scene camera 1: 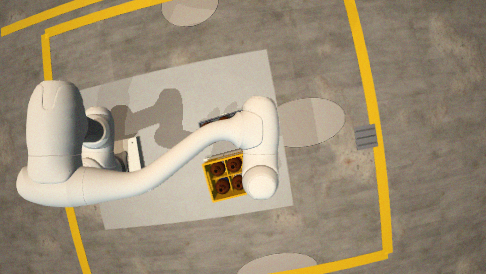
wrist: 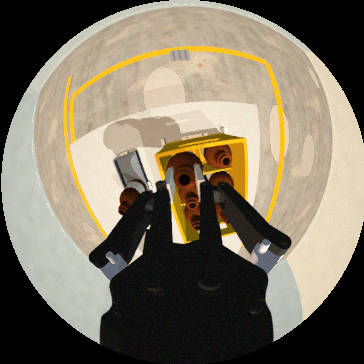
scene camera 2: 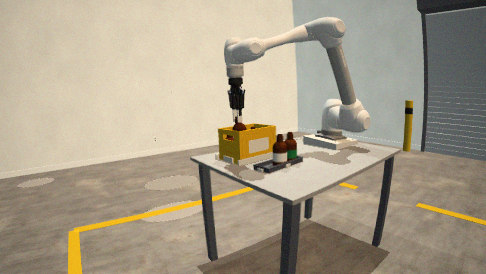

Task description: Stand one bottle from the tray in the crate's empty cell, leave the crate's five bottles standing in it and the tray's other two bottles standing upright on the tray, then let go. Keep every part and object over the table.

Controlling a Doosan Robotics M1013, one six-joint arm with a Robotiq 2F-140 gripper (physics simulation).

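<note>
The yellow crate stands on the table with brown bottles in its cells. My gripper is shut on the neck of a brown bottle. The held bottle looks upright. Its lower part is inside the crate's corner cell and hidden by the walls; its shoulder shows near the rim. Whether its base touches the crate floor cannot be seen. On the black tray beside the crate, a white-labelled bottle and a green-labelled bottle stand upright.
Neighbouring crate bottles stand close to the held one. The arm hides part of the crate and tray in the first scene view. The table ends a short way beyond the crate. The arm's base stands at the far end.
</note>
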